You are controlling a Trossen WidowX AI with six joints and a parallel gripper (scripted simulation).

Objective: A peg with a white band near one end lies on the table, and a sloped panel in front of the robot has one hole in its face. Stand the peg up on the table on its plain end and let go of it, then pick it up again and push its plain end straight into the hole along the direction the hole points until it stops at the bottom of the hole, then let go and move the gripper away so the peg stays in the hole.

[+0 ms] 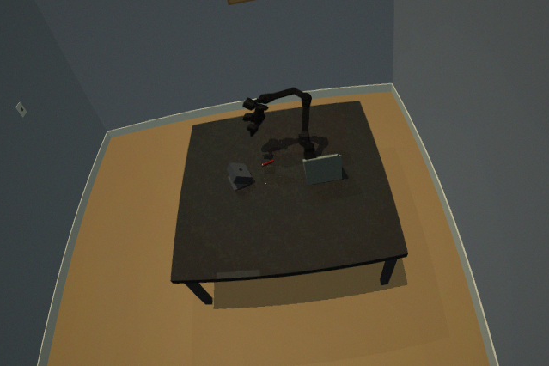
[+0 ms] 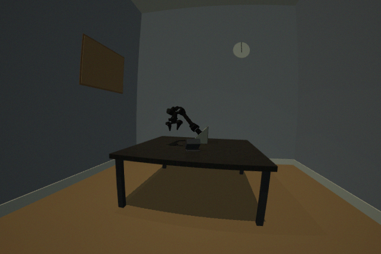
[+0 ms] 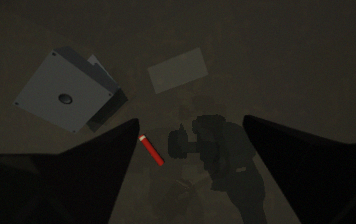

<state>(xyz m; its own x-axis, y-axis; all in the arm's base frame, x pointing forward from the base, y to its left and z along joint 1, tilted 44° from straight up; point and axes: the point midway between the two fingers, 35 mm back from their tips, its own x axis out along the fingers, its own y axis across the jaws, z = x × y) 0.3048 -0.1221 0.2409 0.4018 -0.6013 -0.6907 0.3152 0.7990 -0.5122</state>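
The peg lies 16 cm below my gripper tip, 13 cm to the left of it and 4 cm behind it. The rest, counted from my gripper tip: grey sloped panel: 22 cm to the left, 12 cm ahead, 11 cm below.
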